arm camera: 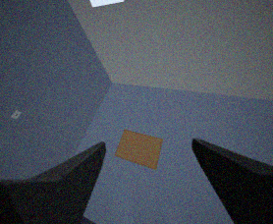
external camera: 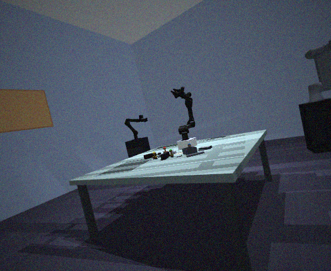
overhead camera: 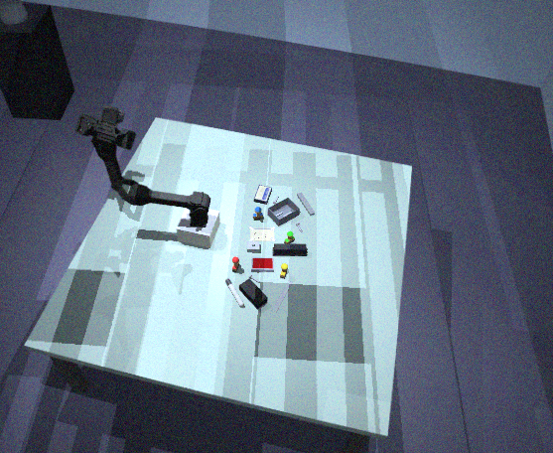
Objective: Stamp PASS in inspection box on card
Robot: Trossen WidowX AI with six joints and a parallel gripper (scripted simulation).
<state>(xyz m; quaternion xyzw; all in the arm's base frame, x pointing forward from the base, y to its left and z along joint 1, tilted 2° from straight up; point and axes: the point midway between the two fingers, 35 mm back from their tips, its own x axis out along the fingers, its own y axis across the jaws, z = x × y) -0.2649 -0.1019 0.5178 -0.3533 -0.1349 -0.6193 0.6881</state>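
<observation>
Right now my gripper tip is 620 mm short of the green-knobbed stamp, 610 mm above it and 90 mm to the right of it. From my gripper tip the other things lie so: pen (620 mm below, 410 mm ahead, 160 mm to the right); grey tile (610 mm below, 480 mm ahead, 50 mm to the left); red stamp (610 mm below, 420 mm ahead, 50 mm to the right).
</observation>
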